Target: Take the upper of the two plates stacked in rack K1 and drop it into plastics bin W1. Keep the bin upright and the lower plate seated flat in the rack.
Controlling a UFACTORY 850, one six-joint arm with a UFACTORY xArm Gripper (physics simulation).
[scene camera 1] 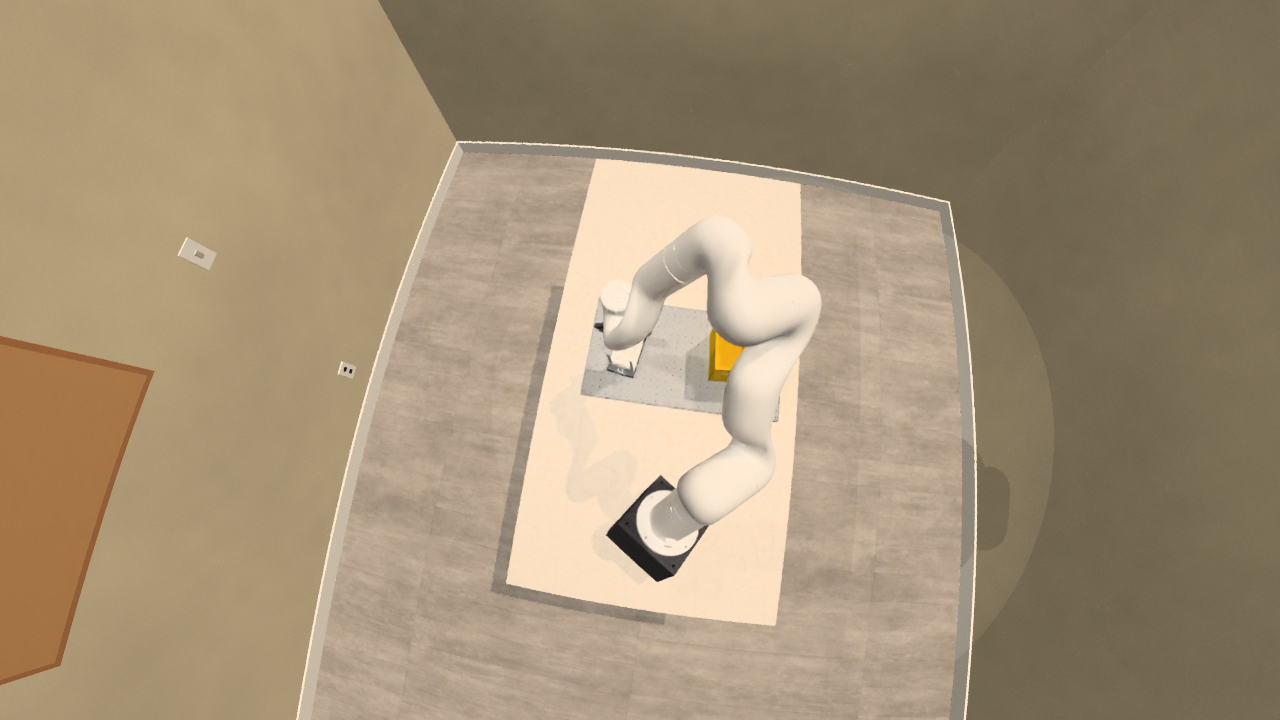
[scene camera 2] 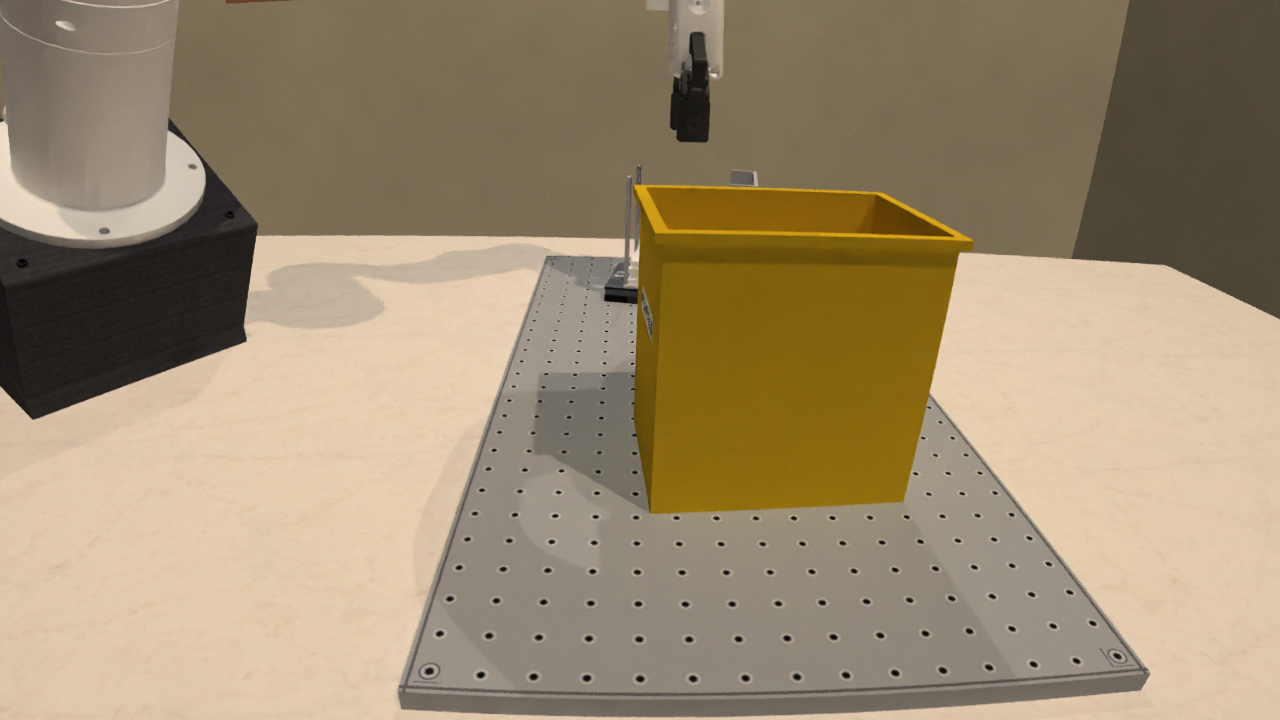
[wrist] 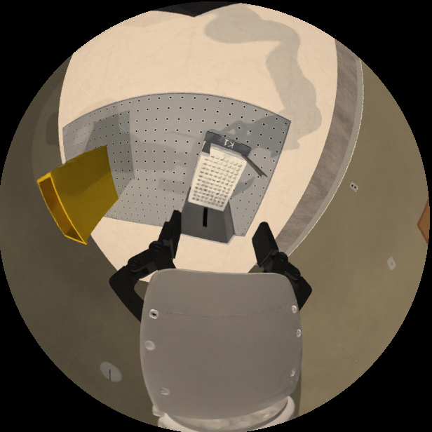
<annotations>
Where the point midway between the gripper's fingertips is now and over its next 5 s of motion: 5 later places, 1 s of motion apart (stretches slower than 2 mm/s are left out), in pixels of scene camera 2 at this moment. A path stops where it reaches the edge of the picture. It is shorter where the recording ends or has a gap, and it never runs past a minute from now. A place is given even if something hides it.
The gripper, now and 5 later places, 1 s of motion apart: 687, 135; 682, 246; 681, 252; 683, 254; 683, 256; 684, 254
</annotations>
